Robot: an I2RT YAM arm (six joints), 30 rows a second.
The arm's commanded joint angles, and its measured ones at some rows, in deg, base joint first. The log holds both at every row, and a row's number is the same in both.
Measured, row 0:
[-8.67 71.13 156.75 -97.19 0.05 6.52]
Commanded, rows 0 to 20:
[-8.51 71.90 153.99 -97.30 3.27 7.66]
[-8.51 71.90 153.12 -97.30 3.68 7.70]
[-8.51 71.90 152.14 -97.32 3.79 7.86]
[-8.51 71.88 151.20 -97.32 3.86 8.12]
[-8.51 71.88 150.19 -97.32 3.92 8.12]
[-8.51 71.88 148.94 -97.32 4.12 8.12]
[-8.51 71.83 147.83 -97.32 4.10 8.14]
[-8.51 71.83 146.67 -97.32 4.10 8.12]
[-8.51 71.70 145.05 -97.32 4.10 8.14]
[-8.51 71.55 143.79 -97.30 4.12 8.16]
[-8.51 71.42 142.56 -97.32 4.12 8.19]
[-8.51 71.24 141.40 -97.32 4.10 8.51]
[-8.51 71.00 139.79 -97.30 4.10 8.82]
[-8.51 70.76 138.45 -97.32 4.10 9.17]
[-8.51 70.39 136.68 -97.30 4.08 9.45]
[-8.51 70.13 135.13 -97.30 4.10 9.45]
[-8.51 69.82 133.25 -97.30 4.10 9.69]
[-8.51 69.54 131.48 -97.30 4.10 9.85]
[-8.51 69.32 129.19 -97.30 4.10 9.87]
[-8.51 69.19 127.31 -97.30 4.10 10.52]
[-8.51 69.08 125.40 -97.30 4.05 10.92]
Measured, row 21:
[-8.67 69.67 129.12 -97.19 1.37 8.80]
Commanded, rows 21 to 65:
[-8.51 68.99 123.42 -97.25 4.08 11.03]
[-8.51 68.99 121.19 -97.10 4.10 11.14]
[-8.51 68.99 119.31 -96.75 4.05 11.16]
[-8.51 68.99 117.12 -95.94 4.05 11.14]
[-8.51 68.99 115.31 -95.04 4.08 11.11]
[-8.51 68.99 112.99 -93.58 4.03 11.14]
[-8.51 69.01 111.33 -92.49 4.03 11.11]
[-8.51 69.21 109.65 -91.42 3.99 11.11]
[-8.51 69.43 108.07 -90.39 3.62 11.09]
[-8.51 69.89 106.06 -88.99 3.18 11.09]
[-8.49 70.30 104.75 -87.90 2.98 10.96]
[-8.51 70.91 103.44 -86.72 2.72 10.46]
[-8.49 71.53 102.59 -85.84 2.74 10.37]
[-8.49 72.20 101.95 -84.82 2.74 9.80]
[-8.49 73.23 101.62 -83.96 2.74 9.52]
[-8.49 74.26 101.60 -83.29 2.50 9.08]
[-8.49 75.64 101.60 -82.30 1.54 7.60]
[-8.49 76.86 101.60 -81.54 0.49 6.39]
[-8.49 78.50 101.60 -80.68 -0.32 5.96]
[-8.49 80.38 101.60 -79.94 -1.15 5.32]
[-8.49 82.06 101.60 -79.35 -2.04 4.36]
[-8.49 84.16 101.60 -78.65 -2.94 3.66]
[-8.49 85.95 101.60 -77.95 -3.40 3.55]
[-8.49 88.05 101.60 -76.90 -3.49 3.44]
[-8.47 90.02 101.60 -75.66 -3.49 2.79]
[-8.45 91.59 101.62 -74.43 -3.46 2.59]
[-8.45 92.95 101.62 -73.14 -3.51 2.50]
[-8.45 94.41 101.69 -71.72 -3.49 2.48]
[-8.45 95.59 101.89 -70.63 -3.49 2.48]
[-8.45 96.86 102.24 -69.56 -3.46 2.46]
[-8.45 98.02 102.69 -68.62 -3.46 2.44]
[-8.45 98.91 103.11 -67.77 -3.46 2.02]
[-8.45 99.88 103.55 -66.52 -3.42 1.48]
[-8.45 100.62 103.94 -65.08 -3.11 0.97]
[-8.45 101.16 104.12 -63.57 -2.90 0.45]
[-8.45 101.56 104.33 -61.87 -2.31 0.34]
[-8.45 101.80 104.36 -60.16 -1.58 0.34]
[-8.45 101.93 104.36 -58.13 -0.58 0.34]
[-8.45 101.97 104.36 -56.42 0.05 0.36]
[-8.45 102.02 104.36 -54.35 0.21 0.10]
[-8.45 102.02 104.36 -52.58 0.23 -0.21]
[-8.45 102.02 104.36 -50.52 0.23 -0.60]
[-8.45 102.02 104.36 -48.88 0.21 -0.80]
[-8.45 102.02 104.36 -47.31 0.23 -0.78]
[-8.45 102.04 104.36 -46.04 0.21 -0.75]
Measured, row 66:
[-7.66 101.95 102.39 -48.25 -4.16 0.54]
